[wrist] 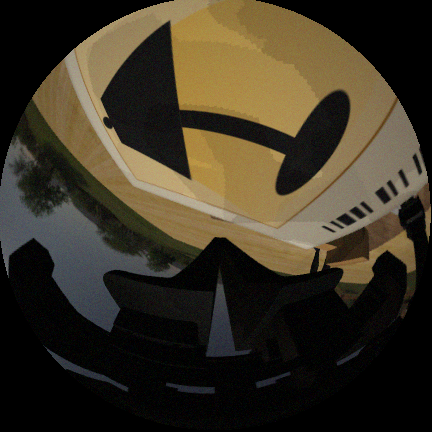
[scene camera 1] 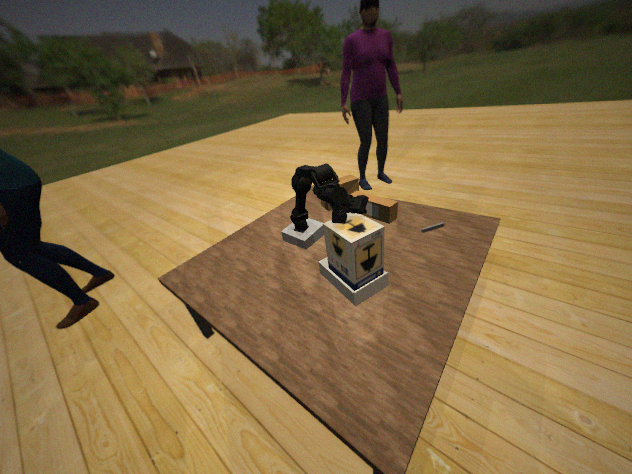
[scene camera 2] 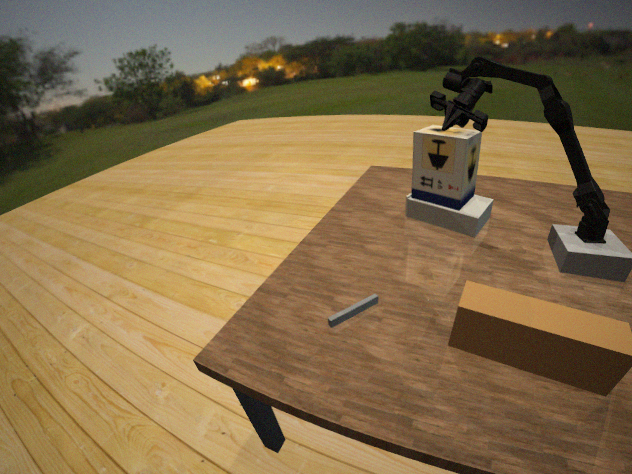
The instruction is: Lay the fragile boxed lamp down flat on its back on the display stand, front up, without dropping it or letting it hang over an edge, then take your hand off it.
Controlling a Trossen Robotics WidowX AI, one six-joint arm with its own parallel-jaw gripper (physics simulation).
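Pixels of known places: gripper, fingertip midpoint: (wrist: 218, 242) (scene camera 1: 366, 212) (scene camera 2: 442, 129); arm's base, origin of the base link: (scene camera 1: 301, 228) (scene camera 2: 589, 237).
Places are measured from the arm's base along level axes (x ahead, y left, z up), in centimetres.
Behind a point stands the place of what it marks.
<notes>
The boxed lamp (scene camera 1: 352, 257) {x 45.4, y -33.2, z 16.7 cm} (scene camera 2: 441, 173) {x 43.5, y -15.2, z 11.2 cm} (wrist: 240, 85) is a white and yellow carton with black lamp pictures. It stands upright on the low white display stand (scene camera 1: 370, 293) {x 49.8, y -27.9, z -4.6 cm} (scene camera 2: 441, 216) {x 42.5, y -12.9, z -2.6 cm}, its dark blue band at the bottom and the lamp pictures on its side faces upright. Its top face also bears a lamp picture. A strip of the stand's top shows to the right of the carton in scene camera 2. My black gripper (scene camera 2: 444, 128) {x 44.0, y -15.2, z 24.8 cm} (wrist: 218, 242) {x 44.0, y -15.2, z 24.8 cm} is shut and empty, tilted, with its fingertips at the top face. Whether they touch it I cannot tell.
The brown table (scene camera 1: 285, 326) {x 25.4, y -53.9, z -6.6 cm} (scene camera 2: 398, 357) {x 53.4, y 40.4, z -6.6 cm} bears a long cardboard box (scene camera 1: 385, 210) {x 38.7, y 29.4, z 1.5 cm} (scene camera 2: 541, 331) {x 29.8, y 40.7, z 4.1 cm}, another brown box (scene camera 1: 348, 183) {x 9.0, y 47.0, z 8.1 cm} behind the arm, and a thin grey bar (scene camera 1: 432, 227) {x 64.0, y 28.8, z -4.9 cm} (scene camera 2: 353, 310) {x 64.1, y 30.7, z -4.8 cm}. The arm's base sits on a pale block (scene camera 1: 304, 238) {x 6.3, y -7.2, z -0.8 cm} (scene camera 2: 589, 260) {x 4.2, y 9.4, z -1.5 cm}. Two people stand beyond the table.
</notes>
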